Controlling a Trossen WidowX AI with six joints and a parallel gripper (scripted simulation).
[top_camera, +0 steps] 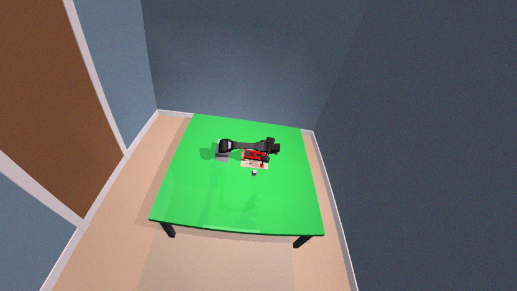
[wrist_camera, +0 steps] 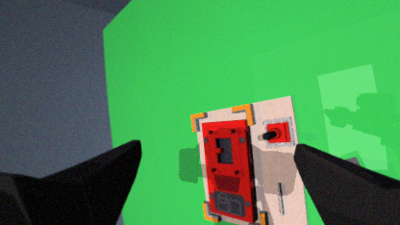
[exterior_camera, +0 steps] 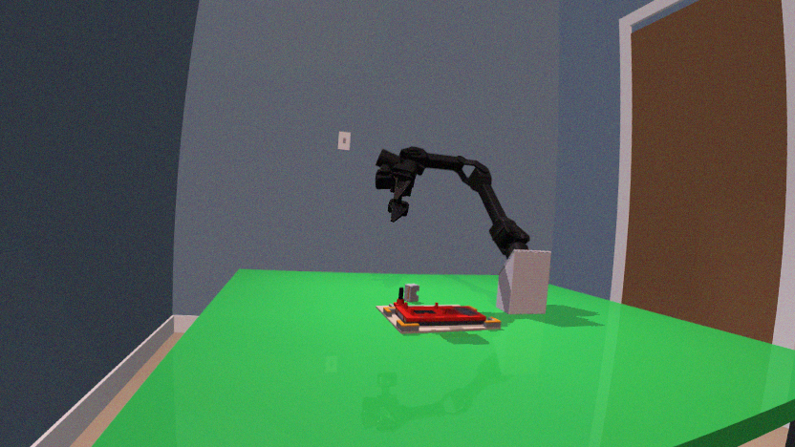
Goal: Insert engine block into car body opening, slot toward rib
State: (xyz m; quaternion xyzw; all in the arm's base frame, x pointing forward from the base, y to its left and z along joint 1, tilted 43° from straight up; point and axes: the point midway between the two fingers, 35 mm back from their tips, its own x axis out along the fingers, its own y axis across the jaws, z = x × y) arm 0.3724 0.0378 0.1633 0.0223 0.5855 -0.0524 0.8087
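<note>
The engine block lies 9 cm behind my gripper tip, 5 cm to the right of it and 24 cm below it.
</note>
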